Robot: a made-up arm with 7 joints.
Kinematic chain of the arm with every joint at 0, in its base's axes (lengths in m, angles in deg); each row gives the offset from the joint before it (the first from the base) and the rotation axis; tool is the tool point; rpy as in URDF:
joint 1: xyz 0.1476 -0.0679 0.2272 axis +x
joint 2: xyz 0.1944 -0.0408 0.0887 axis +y
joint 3: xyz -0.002 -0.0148 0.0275 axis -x
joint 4: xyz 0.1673 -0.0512 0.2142 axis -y
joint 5: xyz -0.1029 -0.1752 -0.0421 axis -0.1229 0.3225 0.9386
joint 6: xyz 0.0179 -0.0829 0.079 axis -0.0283 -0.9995 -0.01
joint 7: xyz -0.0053 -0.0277 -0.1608 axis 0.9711 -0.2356 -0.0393
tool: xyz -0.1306 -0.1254 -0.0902 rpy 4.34 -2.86 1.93
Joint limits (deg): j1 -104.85..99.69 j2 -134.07..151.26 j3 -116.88..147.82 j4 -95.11..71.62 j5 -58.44..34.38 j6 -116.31..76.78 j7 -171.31..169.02
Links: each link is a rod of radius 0.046 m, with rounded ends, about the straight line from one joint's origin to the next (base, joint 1, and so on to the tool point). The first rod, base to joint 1, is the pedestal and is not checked.
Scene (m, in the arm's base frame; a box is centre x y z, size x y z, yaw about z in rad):
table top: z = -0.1
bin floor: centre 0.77 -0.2 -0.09 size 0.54 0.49 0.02 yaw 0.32
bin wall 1: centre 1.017 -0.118 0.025 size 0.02 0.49 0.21 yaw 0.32
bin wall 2: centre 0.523 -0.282 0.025 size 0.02 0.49 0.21 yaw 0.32
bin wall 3: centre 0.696 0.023 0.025 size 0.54 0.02 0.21 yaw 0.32
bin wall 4: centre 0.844 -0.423 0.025 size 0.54 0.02 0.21 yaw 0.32
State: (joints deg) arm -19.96 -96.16 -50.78 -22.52 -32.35 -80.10 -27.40
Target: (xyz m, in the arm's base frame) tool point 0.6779 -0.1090 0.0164
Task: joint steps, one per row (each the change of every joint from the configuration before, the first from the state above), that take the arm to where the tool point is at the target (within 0.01 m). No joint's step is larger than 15 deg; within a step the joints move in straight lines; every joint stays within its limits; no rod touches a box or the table.
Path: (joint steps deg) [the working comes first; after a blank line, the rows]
Joints at the target: 13.93 -84.77 -103.95 14.22 -26.83 -64.25 -19.29
Straight joint move there: touches bin wall 2, bin wall 4.

1: -2.29 -12.46 -11.86 9.90 -2.76 12.33 4.79
2: -2.29 -12.45 -11.87 9.90 -2.75 12.34 4.79
3: -2.29 -12.46 -11.86 9.89 -2.76 12.33 4.79
4: 10.19 12.19 -4.40 1.77 3.45 -5.29 -1.57
5: 10.19 12.19 -4.39 1.76 3.44 -5.28 -1.56
6: 10.19 12.19 -4.39 1.76 3.45 -5.29 -1.57
7: 10.19 12.19 -4.40 1.76 3.45 -5.29 -1.56

